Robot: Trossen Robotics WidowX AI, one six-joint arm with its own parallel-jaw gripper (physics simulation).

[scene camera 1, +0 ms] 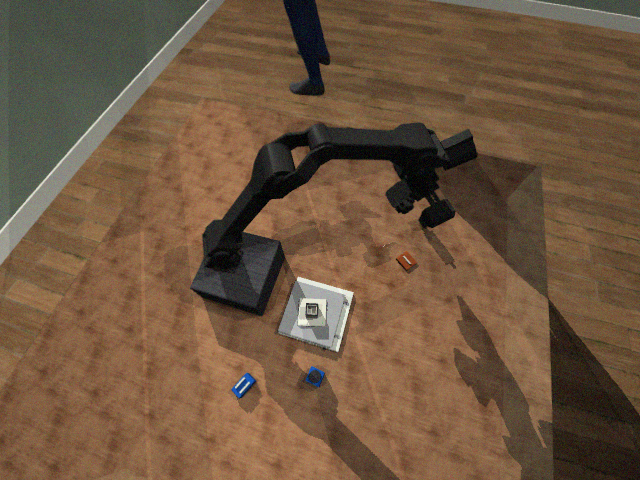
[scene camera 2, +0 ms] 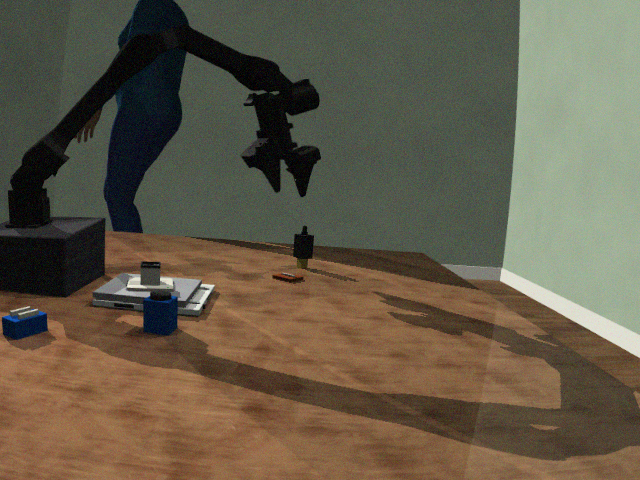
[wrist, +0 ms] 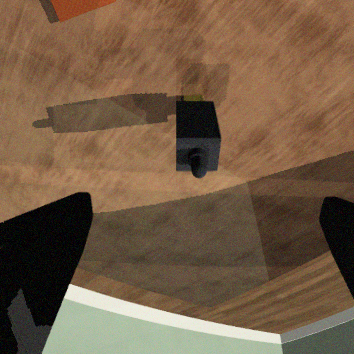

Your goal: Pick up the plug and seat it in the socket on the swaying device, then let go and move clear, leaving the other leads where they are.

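The plug (scene camera 2: 303,246) (wrist: 197,125) is a black block with a thin black stub on top and a yellow end at the table. It stands upright; in scene camera 1 the gripper hides it. My gripper (scene camera 1: 417,211) (scene camera 2: 290,193) (wrist: 209,207) is open and empty, pointing down, above the plug and apart from it. In the wrist view the plug shows beyond the line between the fingertips, left of the midpoint. The socket (scene camera 1: 311,310) (scene camera 2: 150,273) is a small grey square housing with a dark rim, on a cream pad on the grey and white device (scene camera 1: 336,310) (scene camera 2: 186,290).
A flat orange block (scene camera 1: 406,260) (scene camera 2: 287,277) (wrist: 80,9) lies near the plug. A blue block with white strips (scene camera 1: 243,385) (scene camera 2: 24,323) and a blue block with a round black top (scene camera 1: 315,377) (scene camera 2: 160,315) sit near the device. The dark arm base (scene camera 1: 240,273) (scene camera 2: 51,258) stands beside it.
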